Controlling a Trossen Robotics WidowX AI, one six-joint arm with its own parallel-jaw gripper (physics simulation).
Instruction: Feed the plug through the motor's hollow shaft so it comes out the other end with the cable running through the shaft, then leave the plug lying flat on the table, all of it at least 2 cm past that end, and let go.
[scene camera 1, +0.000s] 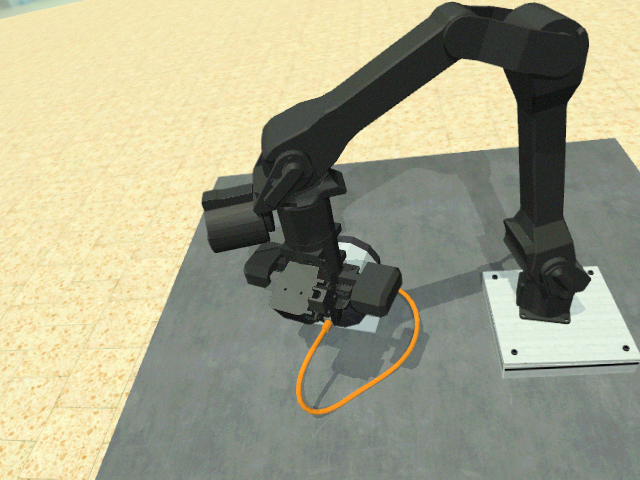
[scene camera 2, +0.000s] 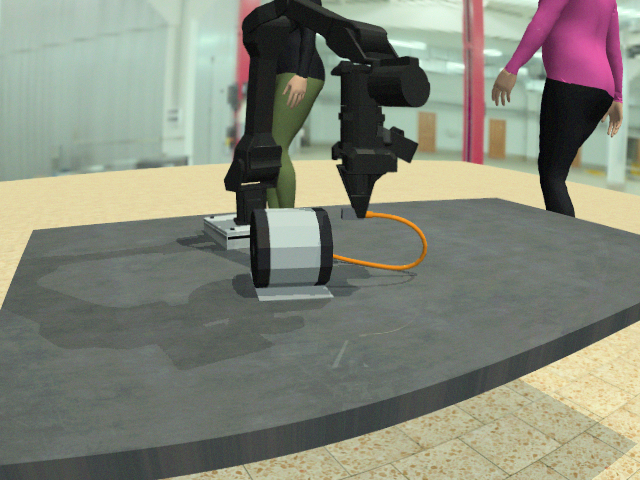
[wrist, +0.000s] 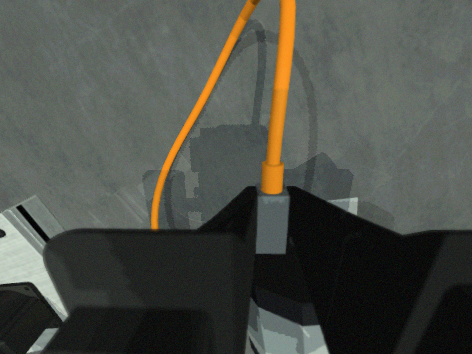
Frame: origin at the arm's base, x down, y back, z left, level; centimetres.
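Seen in the pictures: gripper, fingertip midpoint: (scene camera 1: 330, 321) (scene camera 2: 359, 216) (wrist: 270, 195); arm's base at its link origin: (scene camera 1: 543, 304) (wrist: 23, 305).
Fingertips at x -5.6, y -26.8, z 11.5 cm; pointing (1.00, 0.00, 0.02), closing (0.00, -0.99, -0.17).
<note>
Offsets run from my fingertips to a thing's top centre. "spot": to the spot under its first point. Level surfaces: height alone.
The motor @[dy -1.6, dx -1.5, dz -10.4 cm] (scene camera 1: 356, 252) (scene camera 2: 294, 248) (wrist: 285, 332) is a light drum with black end rings, lying on its side on a pale base plate @[dy -1.9, dx +8.5, dz -10.4 cm] (scene camera 1: 370, 324) (scene camera 2: 294, 294). The gripper (scene camera 1: 330, 318) (scene camera 2: 363, 212) (wrist: 272, 190) points down, shut on the grey plug @[dy +0.2, dx -1.1, dz -1.0 cm] (scene camera 2: 349, 213) (wrist: 272, 225). In scene camera 2 the plug is about level, above the table, near the height of the motor's top and apart from its right-hand ring; its free end faces left. The orange cable @[spot: dy -2.0, dx +1.7, dz +8.6 cm] (scene camera 1: 298, 382) (scene camera 2: 424, 242) (wrist: 282, 75) loops from the plug back towards the motor. Its far end and the shaft openings are hidden.
The arm's metal base plate (scene camera 1: 563, 343) (scene camera 2: 227, 232) (wrist: 20, 260) stands on the grey table @[dx +8.7 cm] (scene camera 1: 217, 413) (scene camera 2: 439, 330) (wrist: 390, 100). The gripper body covers much of the motor in scene camera 1. The table's left edge runs beyond the motor there. Two people stand behind the table.
</note>
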